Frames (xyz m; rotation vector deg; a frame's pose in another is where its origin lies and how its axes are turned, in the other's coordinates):
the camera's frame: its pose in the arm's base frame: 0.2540 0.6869 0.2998 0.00 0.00 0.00
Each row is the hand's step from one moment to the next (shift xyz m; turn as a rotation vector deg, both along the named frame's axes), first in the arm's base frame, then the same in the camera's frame.
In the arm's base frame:
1: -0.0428 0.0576 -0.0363 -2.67 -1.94 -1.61
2: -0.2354 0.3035 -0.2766 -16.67 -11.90 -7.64
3: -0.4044 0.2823 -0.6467 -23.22 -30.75 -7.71
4: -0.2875 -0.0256 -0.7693 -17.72 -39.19 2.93
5: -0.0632 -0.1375 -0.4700 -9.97 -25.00 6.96
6: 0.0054 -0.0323 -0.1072 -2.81 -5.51 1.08
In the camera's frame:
1: -0.0428 0.0576 -0.0363 -2.67 -1.94 -1.61
2: -0.2354 0.3035 -0.2766 -16.67 -11.90 -7.64
3: -0.4044 0.2823 -0.6467 -23.22 -30.75 -7.71
4: -0.2875 -0.0256 -0.7693 -17.72 -39.19 2.93
5: -0.0632 -0.1375 -0.4700 -9.97 -25.00 6.96
6: 0.0054 -0.0323 -0.1072 -2.81 -5.51 1.08

